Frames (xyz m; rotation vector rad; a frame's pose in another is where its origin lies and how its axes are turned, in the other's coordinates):
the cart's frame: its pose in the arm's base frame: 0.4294 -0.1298 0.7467 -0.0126 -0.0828 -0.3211
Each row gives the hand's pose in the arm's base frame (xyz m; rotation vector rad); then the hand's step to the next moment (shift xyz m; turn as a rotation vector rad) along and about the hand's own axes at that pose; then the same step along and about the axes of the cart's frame.
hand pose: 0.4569 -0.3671 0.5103 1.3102 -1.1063 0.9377
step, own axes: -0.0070 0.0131 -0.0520 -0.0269 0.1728 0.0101
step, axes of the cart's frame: -0.0263 0.0472 0.0017 -0.1646 -0.0518 0.0302
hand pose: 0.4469 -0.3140 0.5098 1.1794 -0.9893 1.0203
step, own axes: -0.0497 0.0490 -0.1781 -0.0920 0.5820 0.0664
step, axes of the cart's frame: -0.1054 0.1521 -0.0484 -0.5464 -0.2059 0.1034
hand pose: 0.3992 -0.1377 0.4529 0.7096 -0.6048 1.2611
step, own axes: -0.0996 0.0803 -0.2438 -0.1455 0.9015 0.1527
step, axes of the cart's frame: -0.1494 0.0984 -0.2093 -0.8329 -0.3573 0.1893
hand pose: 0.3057 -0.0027 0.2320 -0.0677 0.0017 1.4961
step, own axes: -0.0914 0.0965 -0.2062 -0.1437 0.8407 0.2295
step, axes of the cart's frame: -0.0772 -0.1188 -0.2003 -0.7721 -0.3382 0.2637
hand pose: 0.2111 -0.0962 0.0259 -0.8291 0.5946 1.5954
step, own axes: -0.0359 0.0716 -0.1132 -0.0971 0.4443 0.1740
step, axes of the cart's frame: -0.0095 -0.1305 -0.0458 -0.4206 -0.1556 0.1897
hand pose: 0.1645 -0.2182 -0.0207 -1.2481 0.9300 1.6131
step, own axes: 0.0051 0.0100 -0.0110 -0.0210 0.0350 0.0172
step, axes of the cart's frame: -0.0027 -0.0140 -0.0067 -0.0318 -0.0114 0.0287
